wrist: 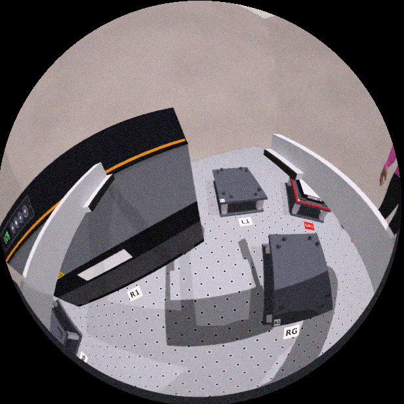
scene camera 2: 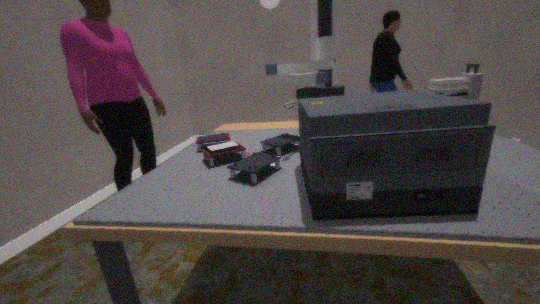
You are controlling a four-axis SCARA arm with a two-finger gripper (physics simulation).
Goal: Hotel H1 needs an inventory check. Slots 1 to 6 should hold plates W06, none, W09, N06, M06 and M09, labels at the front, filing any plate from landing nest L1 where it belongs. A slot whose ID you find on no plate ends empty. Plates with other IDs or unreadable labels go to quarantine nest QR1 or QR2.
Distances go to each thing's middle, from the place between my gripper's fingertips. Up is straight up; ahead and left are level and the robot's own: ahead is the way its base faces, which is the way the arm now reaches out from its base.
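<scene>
Dark stand [wrist: 300,279]: from my hand, 120 mm to the right, 140 mm behind, 170 mm below. Instrument [wrist: 144,193]: 190 mm to the left of my hand, 210 mm ahead, 110 mm below. Landing nest L1 [wrist: 242,184]: 130 mm ahead of my hand, 180 mm to the right, 170 mm below.
</scene>
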